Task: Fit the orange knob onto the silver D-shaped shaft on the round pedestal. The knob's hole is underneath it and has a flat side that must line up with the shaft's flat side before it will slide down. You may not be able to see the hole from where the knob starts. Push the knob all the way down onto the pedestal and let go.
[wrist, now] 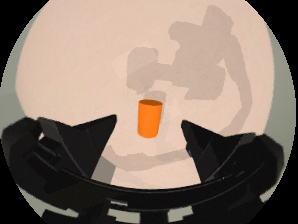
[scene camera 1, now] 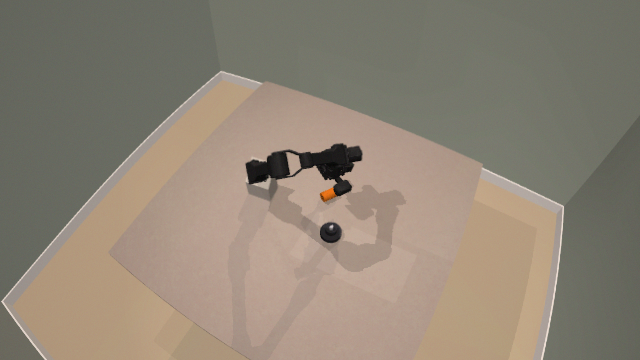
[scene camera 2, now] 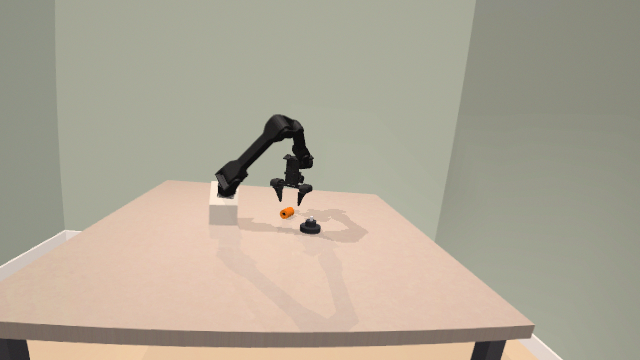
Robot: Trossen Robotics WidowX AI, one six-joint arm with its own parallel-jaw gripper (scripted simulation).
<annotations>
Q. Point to an orange knob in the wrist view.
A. At 149,111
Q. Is my gripper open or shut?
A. Open.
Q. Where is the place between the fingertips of my gripper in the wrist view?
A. At 149,120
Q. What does my gripper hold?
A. Nothing.
</annotations>
